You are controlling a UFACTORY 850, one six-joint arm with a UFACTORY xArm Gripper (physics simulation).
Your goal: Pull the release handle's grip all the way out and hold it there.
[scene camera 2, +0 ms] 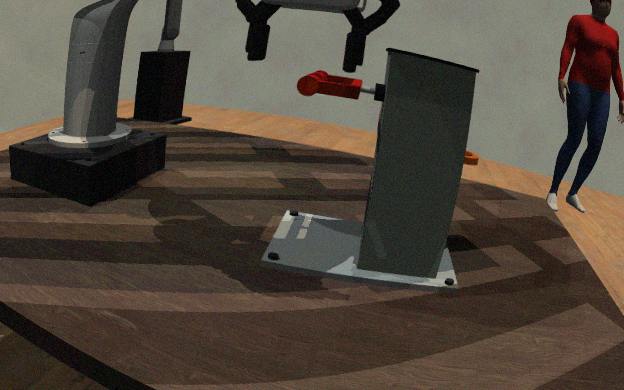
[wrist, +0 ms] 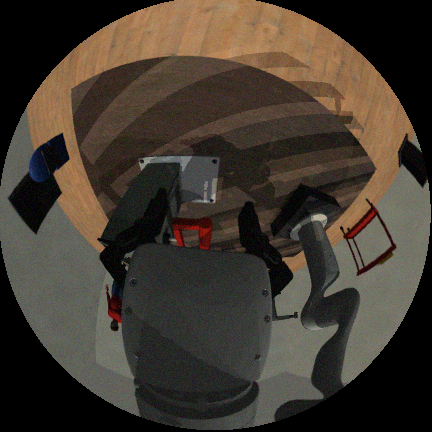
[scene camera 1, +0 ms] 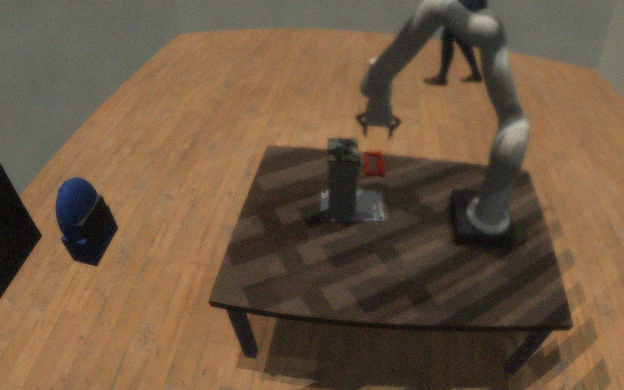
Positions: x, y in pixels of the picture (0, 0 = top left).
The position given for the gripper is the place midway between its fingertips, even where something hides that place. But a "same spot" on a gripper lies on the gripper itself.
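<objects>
The gripper appears in scene camera 1 [377, 136], and both scene camera 2 and the wrist view show it as well. On the gripper, [scene camera 2: 355, 43] and [wrist: 147, 211] are the same spot.
</objects>
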